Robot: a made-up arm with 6 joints. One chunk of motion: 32 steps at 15 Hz.
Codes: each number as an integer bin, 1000 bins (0 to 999) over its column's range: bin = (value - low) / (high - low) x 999, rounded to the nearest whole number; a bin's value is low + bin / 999 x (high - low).
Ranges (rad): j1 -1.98..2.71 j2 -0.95..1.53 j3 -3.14..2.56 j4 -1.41..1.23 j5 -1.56..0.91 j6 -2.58..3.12
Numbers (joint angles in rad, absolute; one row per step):
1: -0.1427 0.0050 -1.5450 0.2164 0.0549 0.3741
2: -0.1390 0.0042 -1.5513 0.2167 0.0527 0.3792
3: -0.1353 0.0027 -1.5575 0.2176 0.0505 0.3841
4: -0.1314 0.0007 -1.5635 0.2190 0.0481 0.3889
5: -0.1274 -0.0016 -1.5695 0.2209 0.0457 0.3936
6: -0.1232 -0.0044 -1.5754 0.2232 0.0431 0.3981
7: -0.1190 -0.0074 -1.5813 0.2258 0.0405 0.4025
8: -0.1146 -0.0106 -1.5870 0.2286 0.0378 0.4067
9: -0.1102 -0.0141 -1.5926 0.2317 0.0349 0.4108
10: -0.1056 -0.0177 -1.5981 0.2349 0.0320 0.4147
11: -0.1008 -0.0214 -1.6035 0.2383 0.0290 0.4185
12: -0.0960 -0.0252 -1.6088 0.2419 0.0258 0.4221
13: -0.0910 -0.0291 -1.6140 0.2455 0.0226 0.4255
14: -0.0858 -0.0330 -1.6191 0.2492 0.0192 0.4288
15: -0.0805 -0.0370 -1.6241 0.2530 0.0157 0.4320
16: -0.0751 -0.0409 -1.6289 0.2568 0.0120 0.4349
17: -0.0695 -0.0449 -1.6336 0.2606 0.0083 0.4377
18: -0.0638 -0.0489 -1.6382 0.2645 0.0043 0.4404
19: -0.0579 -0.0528 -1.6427 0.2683 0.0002 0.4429
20: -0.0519 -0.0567 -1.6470 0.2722 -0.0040 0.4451
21: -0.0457 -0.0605 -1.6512 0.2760 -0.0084 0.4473
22: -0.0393 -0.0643 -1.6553 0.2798 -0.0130 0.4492
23: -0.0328 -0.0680 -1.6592 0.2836 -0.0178 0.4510
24: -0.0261 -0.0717 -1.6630 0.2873 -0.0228 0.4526
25: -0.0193 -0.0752 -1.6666 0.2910 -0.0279 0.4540
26: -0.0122 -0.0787 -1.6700 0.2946 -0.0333 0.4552
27: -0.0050 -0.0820 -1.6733 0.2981 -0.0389 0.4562
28: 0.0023 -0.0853 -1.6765 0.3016 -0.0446 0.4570
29: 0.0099 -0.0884 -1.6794 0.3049 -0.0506 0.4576
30: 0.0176 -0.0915 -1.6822 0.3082 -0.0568 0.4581
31: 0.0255 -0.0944 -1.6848 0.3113 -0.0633 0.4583
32: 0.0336 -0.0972 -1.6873 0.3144 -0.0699 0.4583
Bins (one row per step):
1: 391 385 280 615 653 518
2: 392 384 278 616 652 519
3: 393 384 277 616 651 519
4: 394 383 276 616 650 520
5: 395 382 275 617 649 521
6: 396 381 274 618 648 522
7: 396 380 273 619 647 523
8: 397 378 272 620 646 523
9: 398 377 271 621 645 524
10: 399 376 270 622 644 525
11: 400 374 269 624 643 526
12: 401 373 268 625 641 526
13: 402 371 267 626 640 527
14: 403 369 267 628 639 527
15: 405 368 266 629 637 528
16: 406 366 265 631 636 528
17: 407 365 264 632 634 529
18: 408 363 263 634 633 529
19: 409 361 262 635 631 530
20: 411 360 262 637 629 530
21: 412 358 261 638 628 531
22: 413 357 260 639 626 531
23: 415 355 260 641 624 531
24: 416 354 259 642 622 532
25: 418 352 258 644 620 532
26: 419 351 258 645 617 532
27: 421 350 257 646 615 532
28: 422 348 256 648 613 532
29: 424 347 256 649 610 532
30: 426 346 255 650 608 532
31: 427 345 255 651 605 533
32: 429 344 255 653 603 533

